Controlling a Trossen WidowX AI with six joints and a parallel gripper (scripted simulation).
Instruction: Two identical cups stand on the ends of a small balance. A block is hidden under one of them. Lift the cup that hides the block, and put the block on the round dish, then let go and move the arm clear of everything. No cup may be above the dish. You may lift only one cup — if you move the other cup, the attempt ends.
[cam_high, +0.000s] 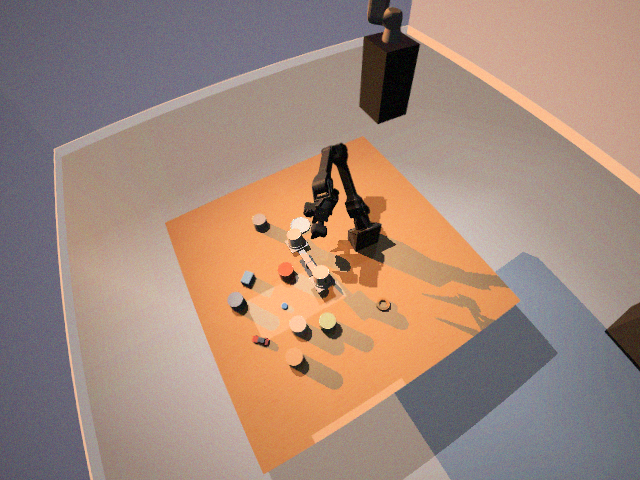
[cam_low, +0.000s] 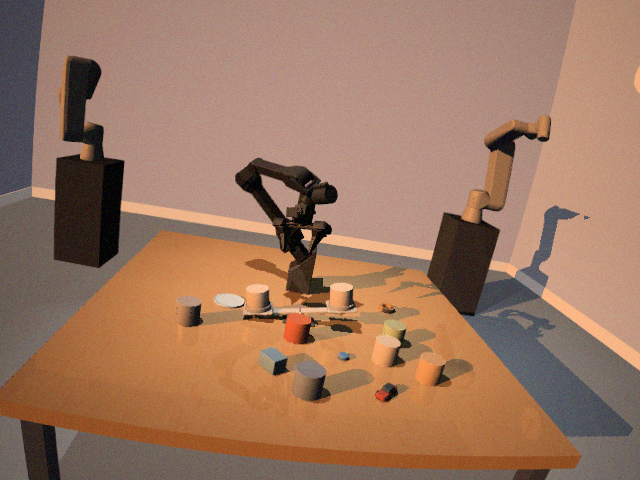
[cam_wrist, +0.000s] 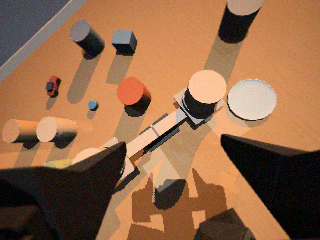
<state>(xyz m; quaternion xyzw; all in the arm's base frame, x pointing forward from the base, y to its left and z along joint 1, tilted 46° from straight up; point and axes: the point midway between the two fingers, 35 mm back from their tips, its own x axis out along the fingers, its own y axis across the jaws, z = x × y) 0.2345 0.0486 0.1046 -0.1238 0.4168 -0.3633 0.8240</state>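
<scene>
Right now the pale green block is 50 mm ahead of my gripper tip, 90 mm to the right of it and 170 mm below it. The rest, counted from my gripper tip: small balance (50 mm ahead, 40 mm to the left, 170 mm below); round dish (10 mm behind, 190 mm to the right, 210 mm below); red cylinder (170 mm ahead, 20 mm to the left, 170 mm below).
</scene>
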